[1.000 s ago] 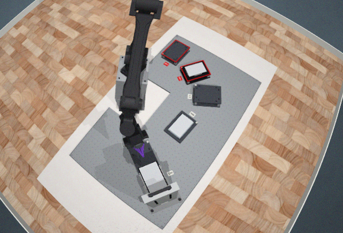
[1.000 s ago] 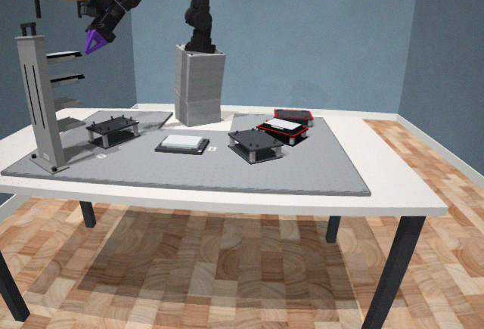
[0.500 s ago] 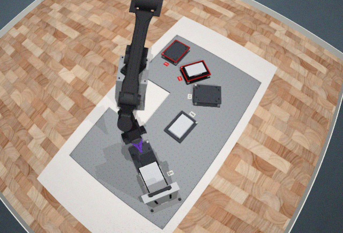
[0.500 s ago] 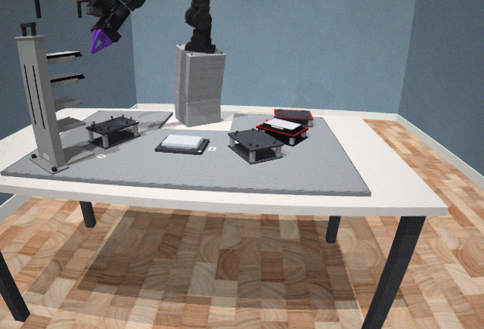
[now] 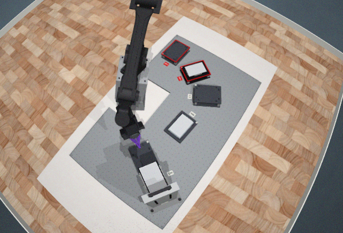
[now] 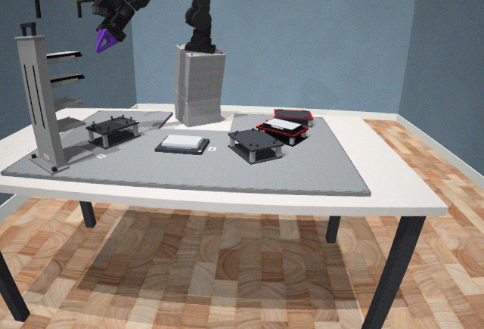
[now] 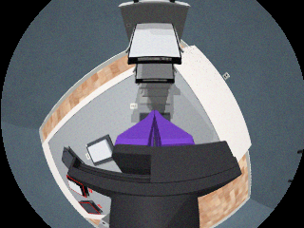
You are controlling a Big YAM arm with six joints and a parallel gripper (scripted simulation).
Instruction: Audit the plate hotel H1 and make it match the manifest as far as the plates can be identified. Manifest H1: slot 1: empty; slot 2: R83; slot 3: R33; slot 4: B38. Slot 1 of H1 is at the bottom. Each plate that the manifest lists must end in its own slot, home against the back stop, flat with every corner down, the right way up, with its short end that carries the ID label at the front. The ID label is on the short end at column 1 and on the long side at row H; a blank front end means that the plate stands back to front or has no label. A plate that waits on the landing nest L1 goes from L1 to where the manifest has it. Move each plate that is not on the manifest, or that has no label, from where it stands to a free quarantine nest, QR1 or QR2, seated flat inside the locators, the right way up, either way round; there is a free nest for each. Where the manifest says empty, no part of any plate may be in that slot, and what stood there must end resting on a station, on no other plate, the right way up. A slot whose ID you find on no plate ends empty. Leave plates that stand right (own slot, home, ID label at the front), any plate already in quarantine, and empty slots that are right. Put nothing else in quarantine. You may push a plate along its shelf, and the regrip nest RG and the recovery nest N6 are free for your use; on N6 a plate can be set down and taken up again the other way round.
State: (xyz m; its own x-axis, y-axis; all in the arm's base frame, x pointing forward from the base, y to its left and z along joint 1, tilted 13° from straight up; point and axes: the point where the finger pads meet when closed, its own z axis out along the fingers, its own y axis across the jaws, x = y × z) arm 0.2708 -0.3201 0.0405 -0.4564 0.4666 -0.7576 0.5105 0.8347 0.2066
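Right now the white plate is 320 mm below my hand, 290 mm to the left of it and 30 mm ahead of it. The rest, counted from my hand: plate hotel H1 (200 mm ahead, 140 mm below, 120 mm to the right); regrip nest RG (280 mm below, 20 mm behind, 10 mm to the left); flat pad N6 (330 mm below, 290 mm to the left, 30 mm ahead).
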